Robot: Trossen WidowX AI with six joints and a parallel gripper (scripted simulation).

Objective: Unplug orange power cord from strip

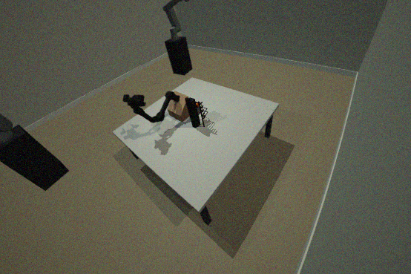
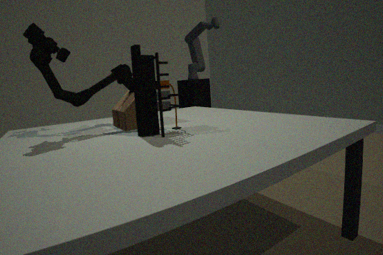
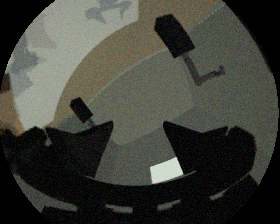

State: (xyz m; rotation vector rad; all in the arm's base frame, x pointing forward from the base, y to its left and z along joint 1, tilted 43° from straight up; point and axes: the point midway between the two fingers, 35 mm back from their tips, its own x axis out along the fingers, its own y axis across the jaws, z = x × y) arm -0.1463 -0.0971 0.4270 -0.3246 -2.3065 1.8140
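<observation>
The orange plug is 50 cm ahead of my gripper tip, 32 cm to the left of it and 22 cm below it. The rest, counted from my gripper tip: black power strip 49 cm ahead, 24 cm to the left, 26 cm below.
</observation>
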